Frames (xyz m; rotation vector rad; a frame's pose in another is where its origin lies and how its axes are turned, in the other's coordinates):
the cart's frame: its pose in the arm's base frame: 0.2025 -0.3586 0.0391 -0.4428 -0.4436 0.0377
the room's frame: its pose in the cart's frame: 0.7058 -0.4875 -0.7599 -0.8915 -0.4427 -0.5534
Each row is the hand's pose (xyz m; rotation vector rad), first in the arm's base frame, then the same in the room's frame.
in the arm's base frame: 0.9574 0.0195 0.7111 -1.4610 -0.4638 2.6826
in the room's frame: 0.7295 -0.1999 1.0782 0.3824 -2.0100 2.1433
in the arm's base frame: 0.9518 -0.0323 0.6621 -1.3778 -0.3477 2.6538
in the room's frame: 0.6783 -0.1979 1.0282 0.4628 -1.8937 2.2335
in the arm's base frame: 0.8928 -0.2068 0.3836 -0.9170 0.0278 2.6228
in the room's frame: 0.3873 -0.1740 0.8664 0.8985 -1.5134 2.5386
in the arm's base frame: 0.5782 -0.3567 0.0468 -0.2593 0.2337 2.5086
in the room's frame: -0.0664 -0.3322 0.8031 -1.4910 1.0010 -2.4484
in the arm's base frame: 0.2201 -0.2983 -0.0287 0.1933 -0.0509 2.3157
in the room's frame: -0.2865 -0.5831 0.9642 -2.0900 0.9079 -2.0999
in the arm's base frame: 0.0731 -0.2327 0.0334 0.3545 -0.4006 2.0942
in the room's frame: -0.2898 -0.7157 1.0746 2.3191 -0.9183 1.6600
